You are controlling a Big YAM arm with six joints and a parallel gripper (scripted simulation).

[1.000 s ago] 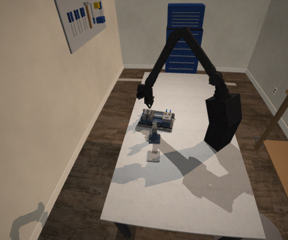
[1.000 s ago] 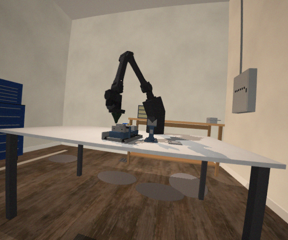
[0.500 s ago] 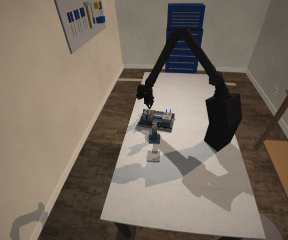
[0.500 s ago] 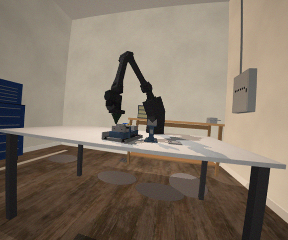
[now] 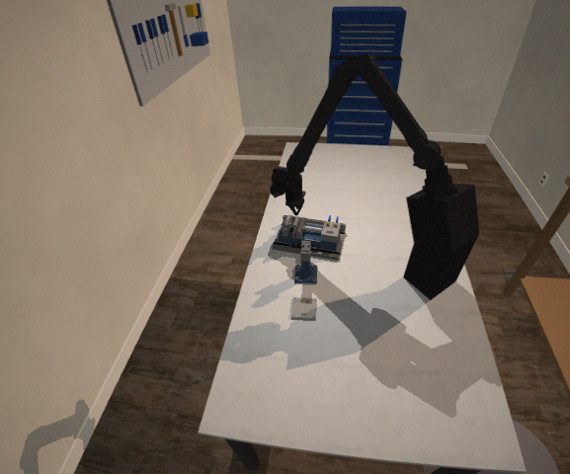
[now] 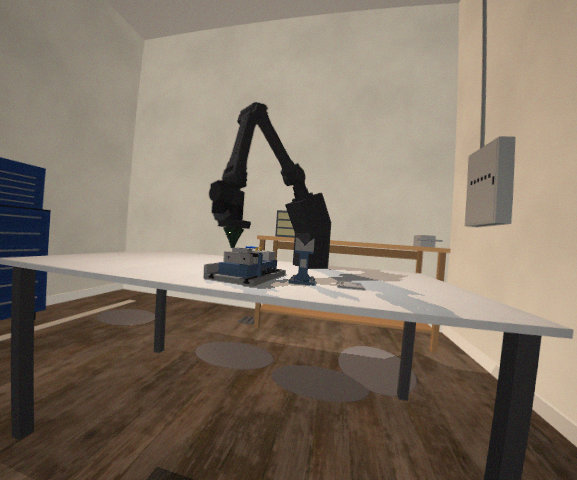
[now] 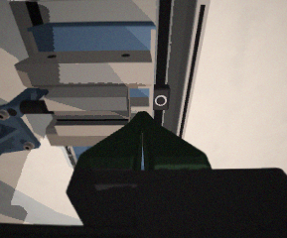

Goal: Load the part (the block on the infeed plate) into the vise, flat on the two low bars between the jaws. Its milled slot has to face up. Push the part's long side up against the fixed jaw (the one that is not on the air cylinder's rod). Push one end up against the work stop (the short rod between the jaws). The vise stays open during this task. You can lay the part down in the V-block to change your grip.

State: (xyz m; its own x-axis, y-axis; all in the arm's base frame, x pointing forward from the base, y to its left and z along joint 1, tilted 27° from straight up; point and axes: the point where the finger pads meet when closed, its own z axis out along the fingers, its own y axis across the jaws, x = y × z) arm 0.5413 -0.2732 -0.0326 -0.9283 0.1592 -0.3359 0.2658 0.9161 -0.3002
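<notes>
Now: the part 10 mm ahead of my hand, 40 mm to the left of it and 10 mm below it. Also, from my hand: moving jaw (20 mm behind, 50 mm to the left, 40 mm below); fixed jaw (40 mm ahead, 30 mm to the left, 40 mm below); work stop rod (30 mm ahead, 90 mm to the left, 30 mm below).
</notes>
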